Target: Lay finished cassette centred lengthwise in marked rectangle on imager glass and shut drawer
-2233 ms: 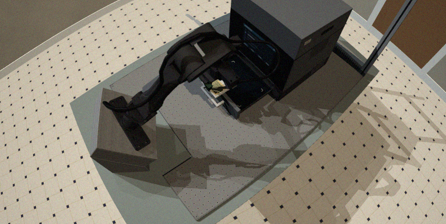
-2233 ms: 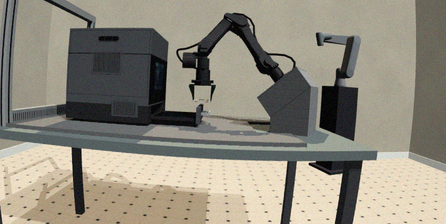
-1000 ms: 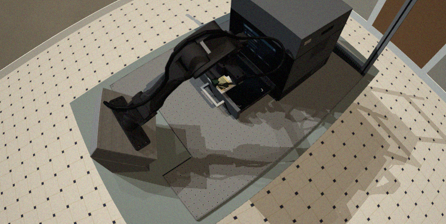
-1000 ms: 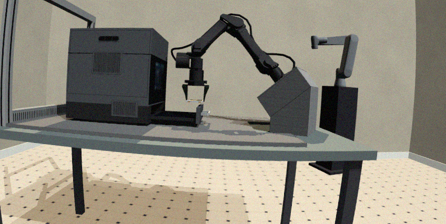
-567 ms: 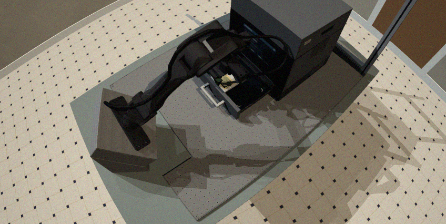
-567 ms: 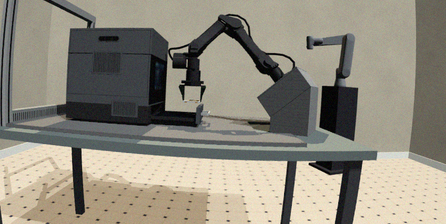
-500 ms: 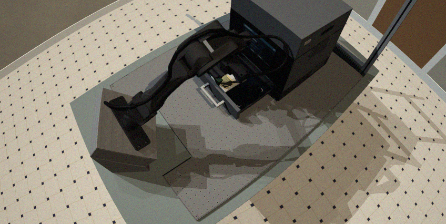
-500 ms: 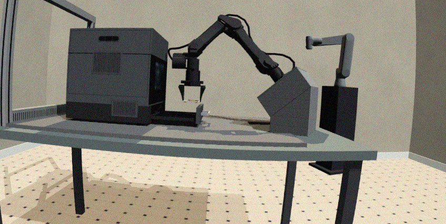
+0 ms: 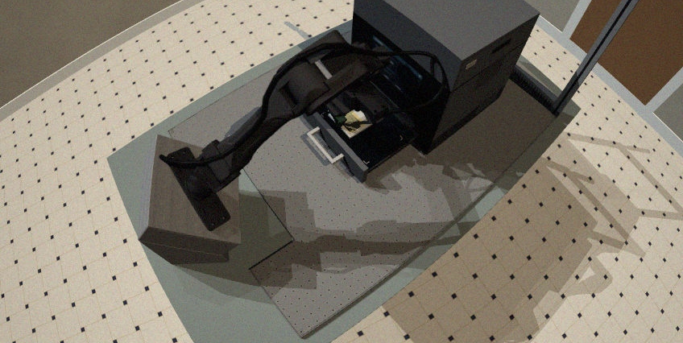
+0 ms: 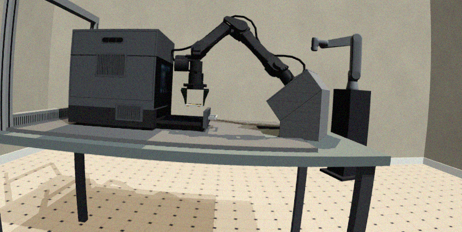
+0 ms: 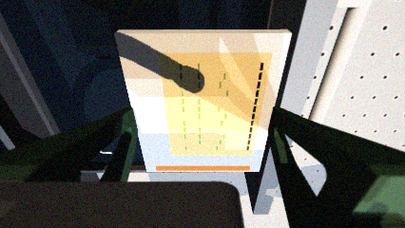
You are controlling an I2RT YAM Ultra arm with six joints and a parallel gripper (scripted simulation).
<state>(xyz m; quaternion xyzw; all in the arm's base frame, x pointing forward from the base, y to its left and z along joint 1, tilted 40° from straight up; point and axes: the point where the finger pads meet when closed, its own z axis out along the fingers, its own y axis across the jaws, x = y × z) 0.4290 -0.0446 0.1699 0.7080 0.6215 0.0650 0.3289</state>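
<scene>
Now: hand 5 cm short of the drawer, 2 cm to the left of it and 7 cm above it. From my hand the other things lie so: cassette 1 cm below.
</scene>
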